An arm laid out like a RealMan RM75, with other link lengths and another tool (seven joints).
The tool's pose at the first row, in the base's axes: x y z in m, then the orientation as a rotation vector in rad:
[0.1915, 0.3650, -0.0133, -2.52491, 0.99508, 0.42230]
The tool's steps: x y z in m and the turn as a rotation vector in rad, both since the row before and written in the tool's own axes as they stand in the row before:
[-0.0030, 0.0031, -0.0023, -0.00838, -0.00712, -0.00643]
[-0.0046, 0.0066, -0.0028, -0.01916, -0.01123, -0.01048]
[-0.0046, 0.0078, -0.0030, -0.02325, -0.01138, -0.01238]
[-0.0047, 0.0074, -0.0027, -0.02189, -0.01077, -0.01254]
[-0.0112, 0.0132, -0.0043, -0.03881, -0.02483, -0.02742]
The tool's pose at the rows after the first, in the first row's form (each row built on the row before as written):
[0.1875, 0.3636, -0.0108, -2.53163, 0.98429, 0.43416]
[0.1801, 0.3605, -0.0080, -2.54746, 0.96680, 0.45637]
[0.1720, 0.3563, -0.0052, -2.56731, 0.94651, 0.48076]
[0.1642, 0.3524, -0.0024, -2.58601, 0.92590, 0.50365]
[0.1483, 0.3469, 0.0036, -2.61727, 0.87968, 0.55019]

